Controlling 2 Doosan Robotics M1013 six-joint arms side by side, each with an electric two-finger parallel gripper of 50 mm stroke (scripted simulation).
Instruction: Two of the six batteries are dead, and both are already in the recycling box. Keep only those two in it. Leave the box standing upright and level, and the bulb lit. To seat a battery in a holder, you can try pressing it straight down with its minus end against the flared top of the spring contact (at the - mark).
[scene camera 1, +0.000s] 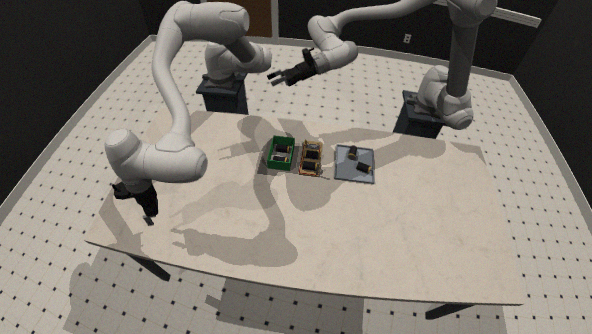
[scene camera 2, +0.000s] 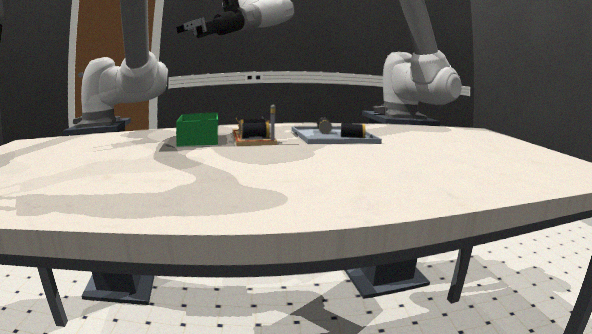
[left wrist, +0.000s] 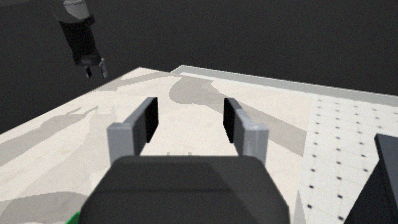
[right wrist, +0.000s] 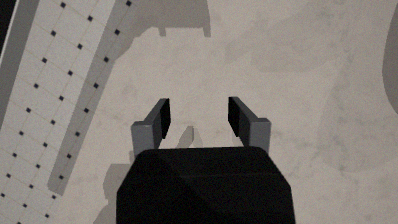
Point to a grey tray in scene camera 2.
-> At 334, 136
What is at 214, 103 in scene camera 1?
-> An arm pedestal.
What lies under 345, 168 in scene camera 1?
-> A grey tray.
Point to an arm pedestal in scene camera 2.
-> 103, 281
